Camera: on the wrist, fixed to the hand. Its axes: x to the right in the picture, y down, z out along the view.
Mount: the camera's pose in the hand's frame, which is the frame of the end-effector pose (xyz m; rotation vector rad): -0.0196 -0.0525 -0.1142 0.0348 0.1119 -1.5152
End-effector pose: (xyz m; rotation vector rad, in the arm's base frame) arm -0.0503 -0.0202 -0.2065 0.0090 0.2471 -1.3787
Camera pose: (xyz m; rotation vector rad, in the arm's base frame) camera -0.1239 0.0057 -0.3070 -0.0905 0.3346 -2.8948
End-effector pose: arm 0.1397 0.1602 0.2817 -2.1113 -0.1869 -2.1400
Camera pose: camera 0.0182 0.1916 0.2607 1.0689 1.3329 1.4823
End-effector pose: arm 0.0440 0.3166 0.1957 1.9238 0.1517 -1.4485
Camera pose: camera 0.1019 0.4297 0.2018 -1.5407 -1.6263 1.7737
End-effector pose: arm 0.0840 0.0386 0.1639 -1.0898 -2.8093 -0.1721
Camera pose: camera 0.0712 -0.0301 0.2702 1.1532 -2.7837 -0.2643
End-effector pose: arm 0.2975 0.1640 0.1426 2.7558 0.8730 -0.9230
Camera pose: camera 0.3151 0.2290 0.2505 -1.3325 -2.3189 0.6027
